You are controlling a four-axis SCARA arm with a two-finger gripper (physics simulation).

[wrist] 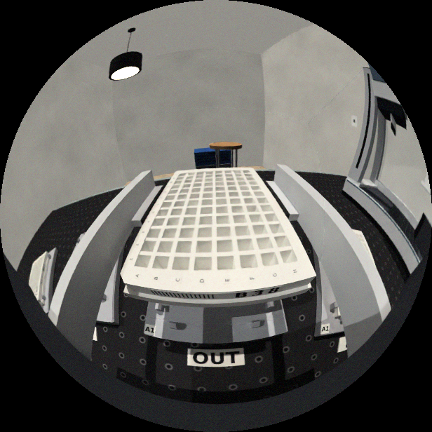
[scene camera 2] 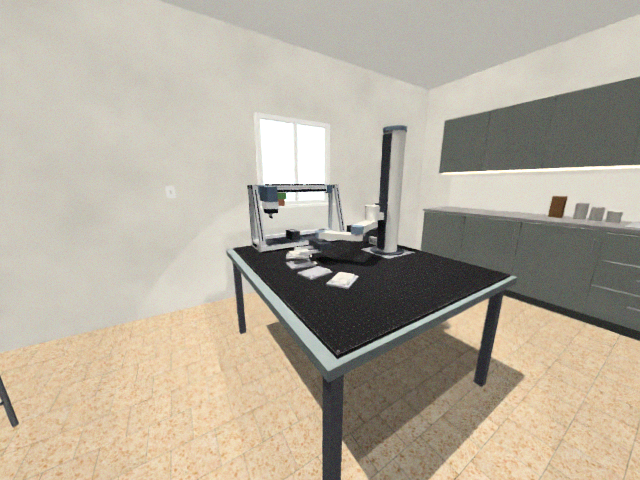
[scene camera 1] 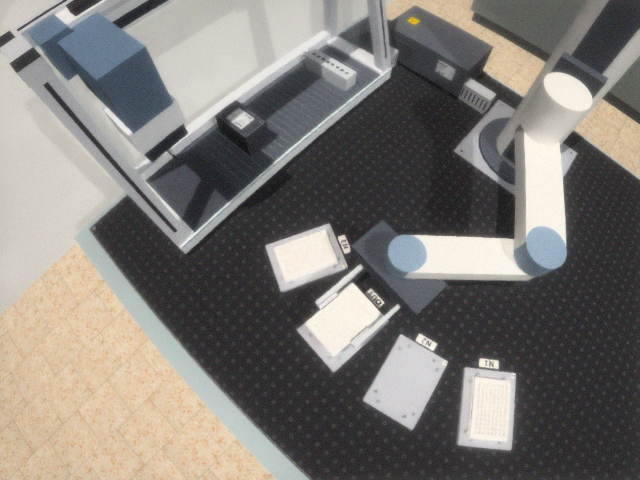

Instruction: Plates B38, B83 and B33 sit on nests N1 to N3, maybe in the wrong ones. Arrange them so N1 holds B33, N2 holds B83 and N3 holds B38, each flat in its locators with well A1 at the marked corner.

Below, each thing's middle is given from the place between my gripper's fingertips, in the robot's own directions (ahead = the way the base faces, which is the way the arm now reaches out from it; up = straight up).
I see the out nest (scene camera 1: 334, 363) 9 cm below my hand, 2 cm behind it and 1 cm to the left of it. Also, from my hand: nest N2 (scene camera 1: 405, 382): 19 cm to the left, 9 cm below, 2 cm behind; then nest N3 (scene camera 1: 284, 286): 16 cm to the right, 9 cm below, 8 cm behind.
